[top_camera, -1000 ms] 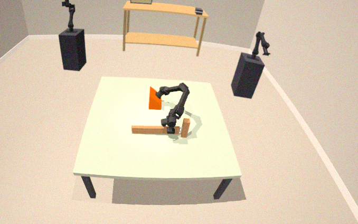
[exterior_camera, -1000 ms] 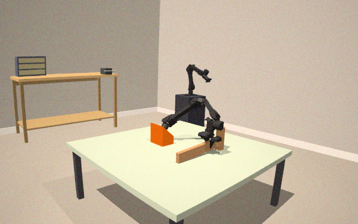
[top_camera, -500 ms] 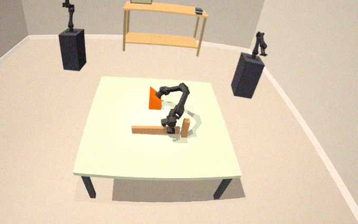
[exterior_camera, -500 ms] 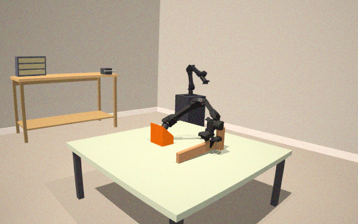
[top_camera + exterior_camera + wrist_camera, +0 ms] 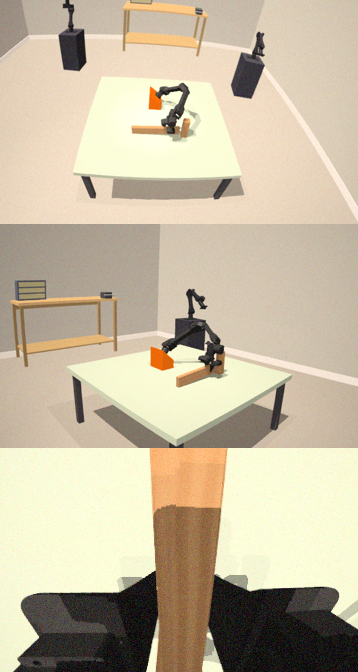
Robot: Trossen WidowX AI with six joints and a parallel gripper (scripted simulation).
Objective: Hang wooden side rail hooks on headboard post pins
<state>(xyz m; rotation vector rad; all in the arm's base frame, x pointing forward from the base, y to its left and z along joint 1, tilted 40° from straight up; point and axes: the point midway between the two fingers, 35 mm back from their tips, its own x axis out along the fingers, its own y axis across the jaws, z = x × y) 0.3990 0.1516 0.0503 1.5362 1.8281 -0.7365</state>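
The upright headboard post lies 12 cm to the left of my gripper tip, 5 cm above it and 1 cm behind it.
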